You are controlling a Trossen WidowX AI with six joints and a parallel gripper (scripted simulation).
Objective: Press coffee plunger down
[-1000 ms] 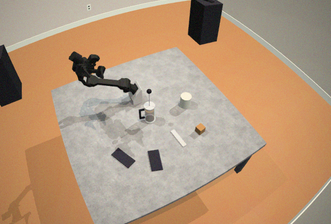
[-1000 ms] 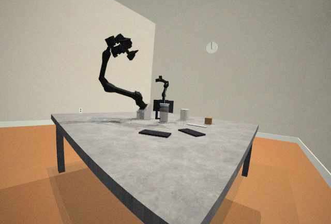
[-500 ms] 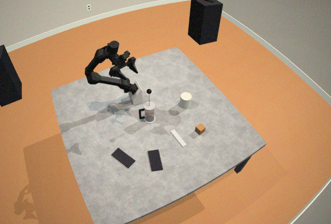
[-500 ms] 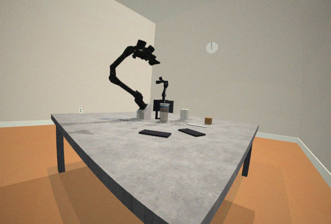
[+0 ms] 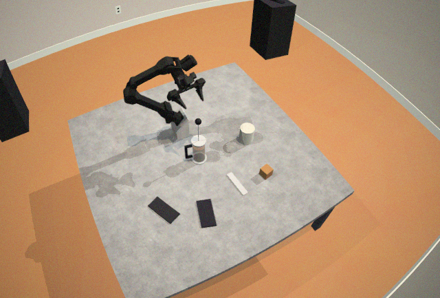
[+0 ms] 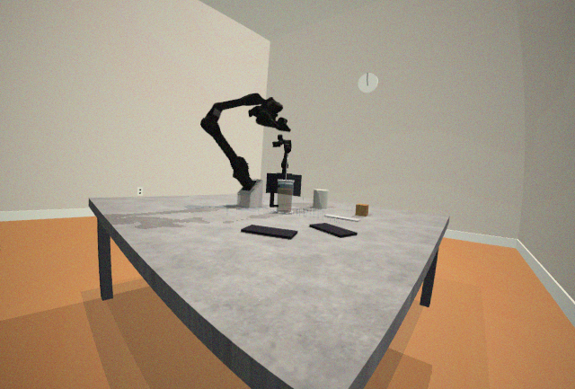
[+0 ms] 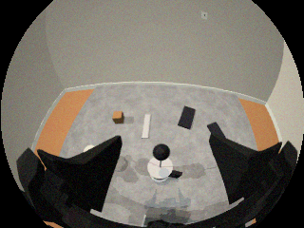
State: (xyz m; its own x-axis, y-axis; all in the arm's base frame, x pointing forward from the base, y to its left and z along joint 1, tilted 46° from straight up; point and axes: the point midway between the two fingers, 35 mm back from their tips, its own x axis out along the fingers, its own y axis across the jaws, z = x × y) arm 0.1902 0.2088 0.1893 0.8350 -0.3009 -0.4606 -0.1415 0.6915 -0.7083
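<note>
The coffee press is 2 cm ahead of my gripper tip, 1 cm to the right of it and 23 cm below it. From my gripper tip the other things lie so: orange cube (27 cm ahead, 27 cm to the left, 35 cm below).
</note>
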